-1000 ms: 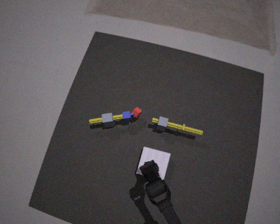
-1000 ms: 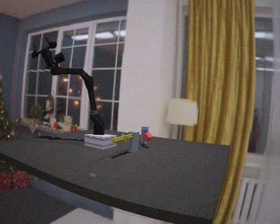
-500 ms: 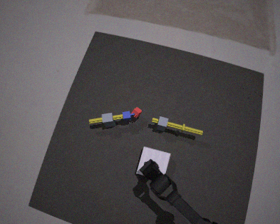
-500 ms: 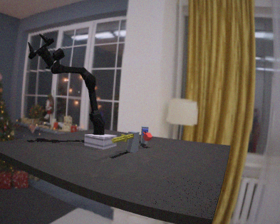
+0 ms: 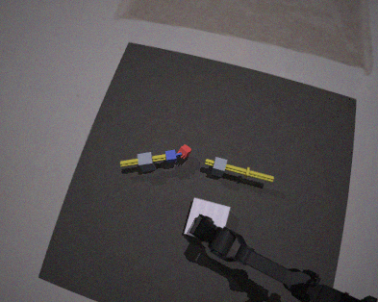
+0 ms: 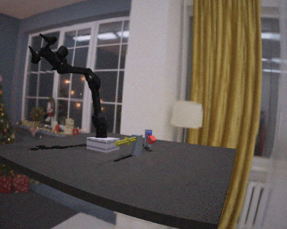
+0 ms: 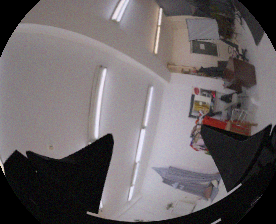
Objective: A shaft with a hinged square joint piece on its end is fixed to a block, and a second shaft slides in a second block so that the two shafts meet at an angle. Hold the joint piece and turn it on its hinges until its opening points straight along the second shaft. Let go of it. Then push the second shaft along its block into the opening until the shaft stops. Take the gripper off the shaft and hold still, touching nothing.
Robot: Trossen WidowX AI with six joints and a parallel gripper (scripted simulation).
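Right now the red joint piece is 61 cm to the left of my gripper tip, 55 cm below it and 51 cm ahead of it.
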